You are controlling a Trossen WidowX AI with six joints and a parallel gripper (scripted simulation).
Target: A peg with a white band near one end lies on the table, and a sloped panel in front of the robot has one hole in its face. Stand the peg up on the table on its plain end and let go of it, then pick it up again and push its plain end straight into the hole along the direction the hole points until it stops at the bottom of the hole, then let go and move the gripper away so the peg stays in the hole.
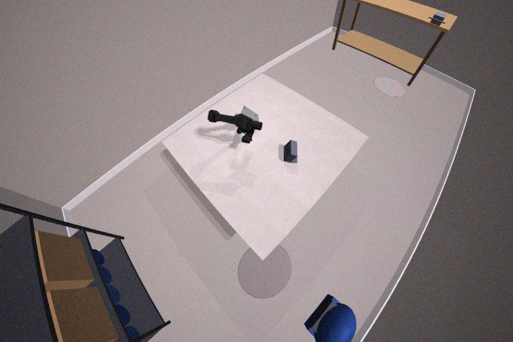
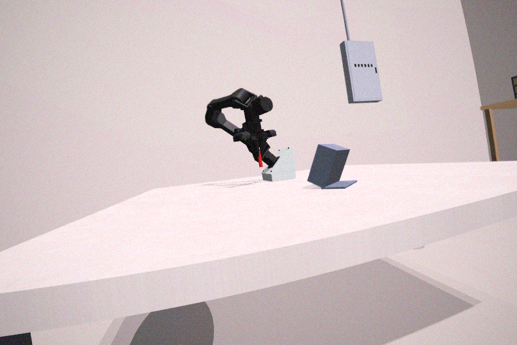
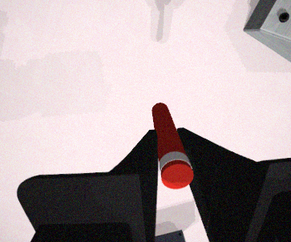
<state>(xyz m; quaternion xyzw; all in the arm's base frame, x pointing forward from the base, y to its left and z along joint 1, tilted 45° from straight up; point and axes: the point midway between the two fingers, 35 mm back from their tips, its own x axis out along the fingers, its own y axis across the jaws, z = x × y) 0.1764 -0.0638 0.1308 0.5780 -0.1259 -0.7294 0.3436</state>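
The sloped panel lies 30 cm ahead of my gripper tip, 11 cm to the left of it and 5 cm below it. The rest, counted from my gripper tip: red peg: 2 cm above.
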